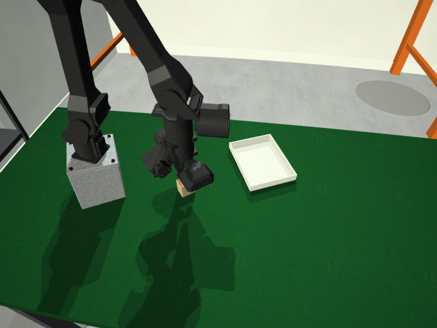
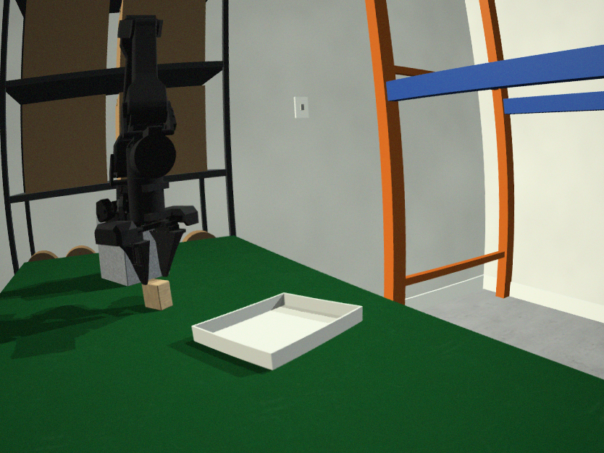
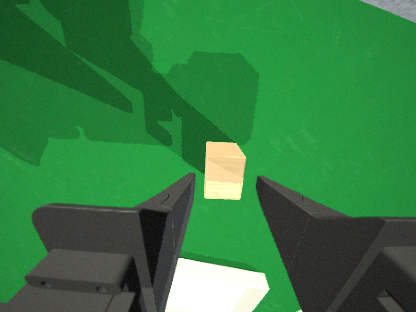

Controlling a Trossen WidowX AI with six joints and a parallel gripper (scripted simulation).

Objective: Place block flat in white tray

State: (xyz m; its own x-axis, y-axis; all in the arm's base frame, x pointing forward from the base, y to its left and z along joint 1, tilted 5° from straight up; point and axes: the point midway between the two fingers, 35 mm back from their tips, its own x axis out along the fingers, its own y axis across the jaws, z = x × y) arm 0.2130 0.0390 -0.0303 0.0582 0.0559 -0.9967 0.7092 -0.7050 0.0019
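Right now the wooden block is 6 cm below my hand. The rest, counted from my hand: white tray 17 cm ahead, 14 cm to the left, 7 cm below.
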